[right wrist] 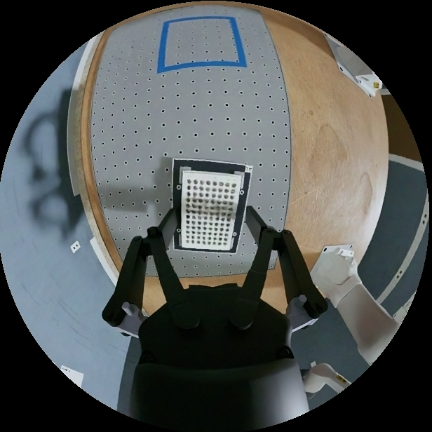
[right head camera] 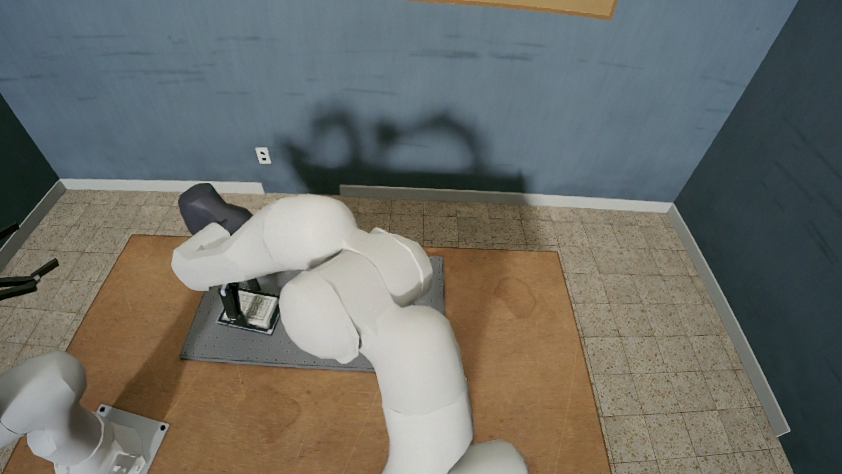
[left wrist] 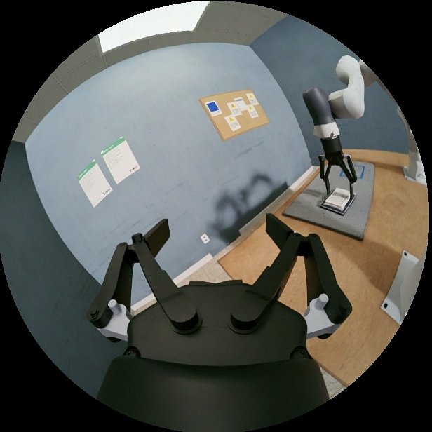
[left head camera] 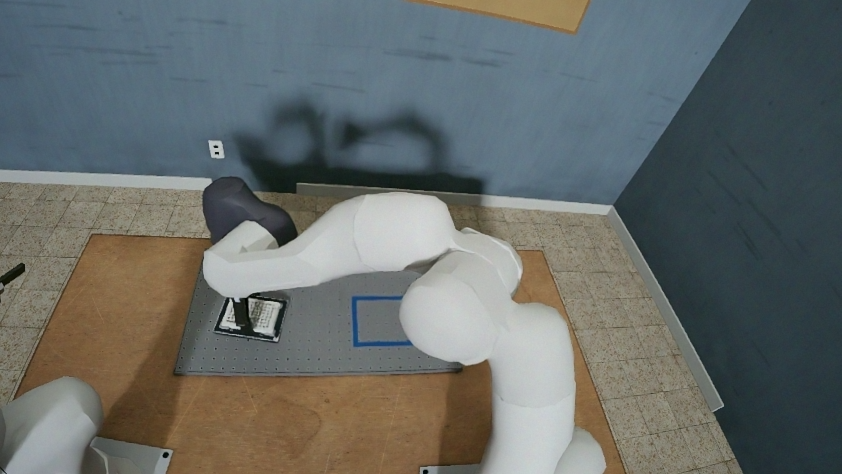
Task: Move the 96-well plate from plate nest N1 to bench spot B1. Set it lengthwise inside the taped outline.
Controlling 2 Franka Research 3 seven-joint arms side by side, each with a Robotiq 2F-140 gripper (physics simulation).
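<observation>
The white 96-well plate (left head camera: 268,315) (right head camera: 263,309) (left wrist: 338,199) (right wrist: 207,225) sits in the black nest (left head camera: 282,317) (right head camera: 274,317) (right wrist: 212,166) on the grey perforated board. The blue taped outline (left head camera: 354,320) (right wrist: 161,47) lies farther along the board; the right arm covers its right part in the left head camera. My right gripper (right head camera: 243,301) (left wrist: 339,194) (right wrist: 210,215) is open and points down over the plate, one finger beyond each long side, with gaps to the plate in the right wrist view. My left gripper (right head camera: 29,250) (left wrist: 216,225) is open and empty, away from the board.
The grey board (left head camera: 318,359) (right head camera: 294,356) (right wrist: 135,125) lies on a wooden table top (left head camera: 294,423) (right head camera: 518,376). The right arm (left head camera: 400,229) (right head camera: 312,229) reaches across above the board. The left arm's base plate (left head camera: 135,456) (right head camera: 147,429) is at the lower left. A blue wall stands behind the table.
</observation>
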